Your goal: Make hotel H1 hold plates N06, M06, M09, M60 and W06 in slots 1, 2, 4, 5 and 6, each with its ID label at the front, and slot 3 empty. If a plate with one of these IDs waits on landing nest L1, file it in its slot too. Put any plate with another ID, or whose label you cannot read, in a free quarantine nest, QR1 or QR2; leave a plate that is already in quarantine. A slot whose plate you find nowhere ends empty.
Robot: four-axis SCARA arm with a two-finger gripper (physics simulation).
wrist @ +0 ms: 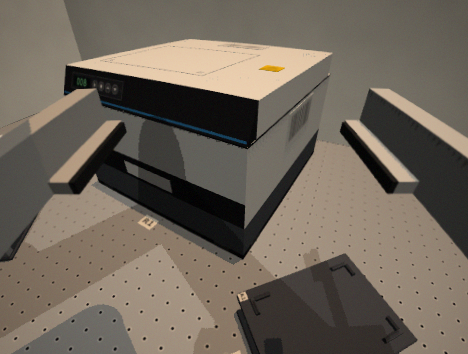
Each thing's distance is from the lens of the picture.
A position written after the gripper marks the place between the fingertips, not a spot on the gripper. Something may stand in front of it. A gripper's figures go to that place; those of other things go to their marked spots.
gripper [233,108]: 11 cm
box-shaped device [248,176]: 29 cm
